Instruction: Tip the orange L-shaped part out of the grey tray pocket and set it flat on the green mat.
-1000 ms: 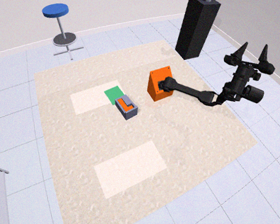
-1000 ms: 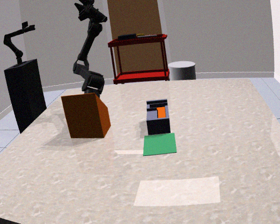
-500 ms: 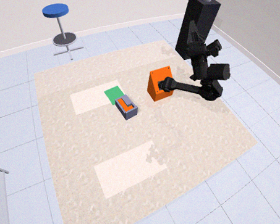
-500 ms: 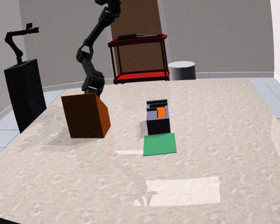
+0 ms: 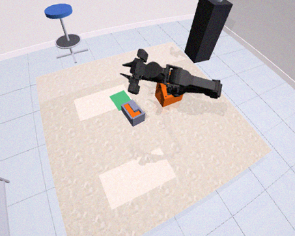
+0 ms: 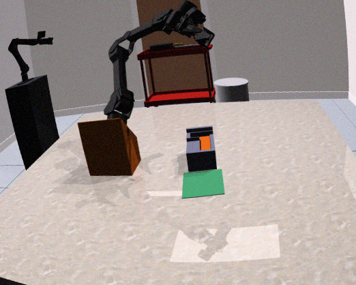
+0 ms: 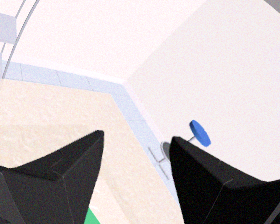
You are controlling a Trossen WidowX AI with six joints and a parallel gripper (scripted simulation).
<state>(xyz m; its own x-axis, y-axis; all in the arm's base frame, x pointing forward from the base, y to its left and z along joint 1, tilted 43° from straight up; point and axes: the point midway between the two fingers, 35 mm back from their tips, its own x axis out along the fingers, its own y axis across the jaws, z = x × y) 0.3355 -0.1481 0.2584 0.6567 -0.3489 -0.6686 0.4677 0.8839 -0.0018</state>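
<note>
Now: gripper tip 37 cm above the orange L-shaped part, 6 cm past it and 1 cm to the left of it. Also, from my gripper tip: green mat: 44 cm below, 17 cm to the right, 3 cm behind.
</note>
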